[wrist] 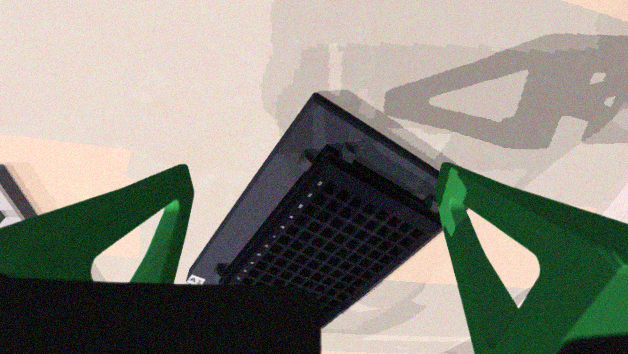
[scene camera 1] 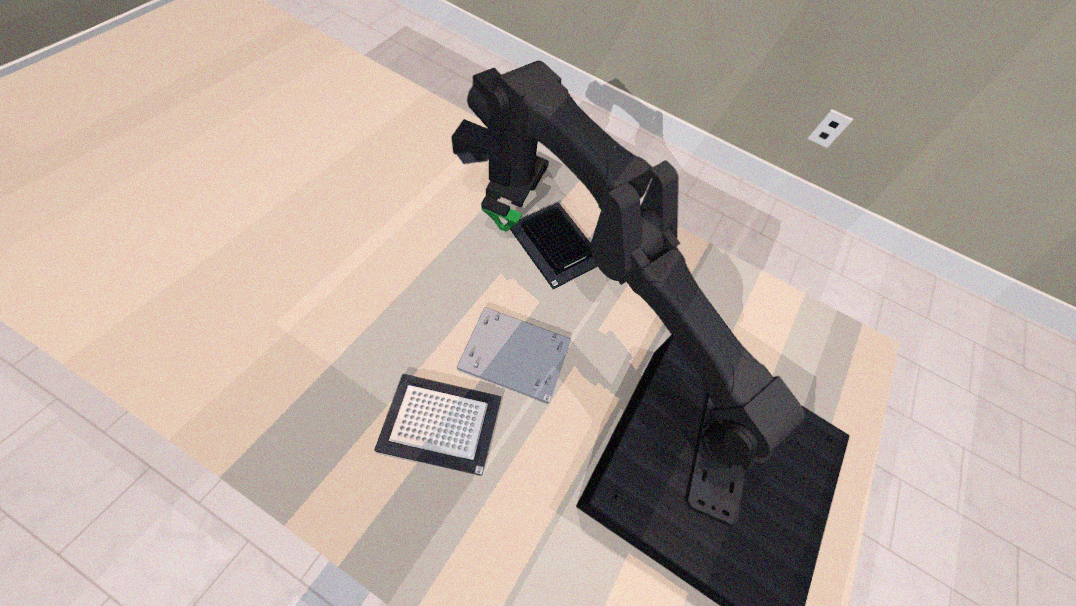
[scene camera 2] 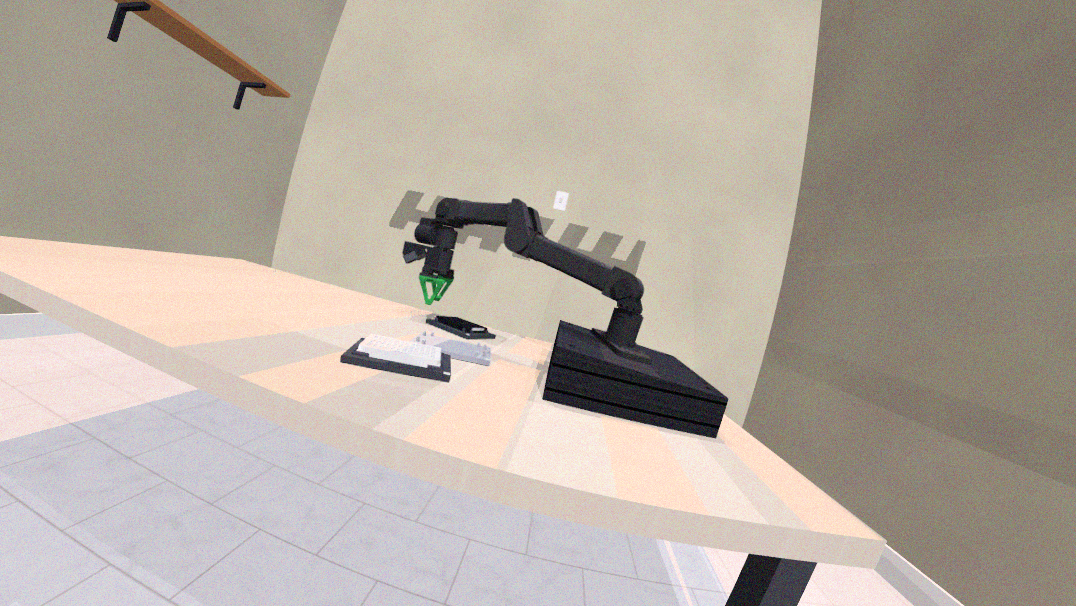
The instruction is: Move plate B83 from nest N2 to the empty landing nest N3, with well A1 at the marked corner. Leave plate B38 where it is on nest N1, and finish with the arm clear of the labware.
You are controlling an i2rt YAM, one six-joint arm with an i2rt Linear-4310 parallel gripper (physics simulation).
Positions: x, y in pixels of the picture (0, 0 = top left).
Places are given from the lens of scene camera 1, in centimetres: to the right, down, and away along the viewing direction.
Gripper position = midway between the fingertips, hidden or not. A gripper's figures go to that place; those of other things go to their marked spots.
gripper (scene camera 1: 514, 210): -4, -17, 83
grey nest plate (scene camera 1: 506, 351): -5, 8, 75
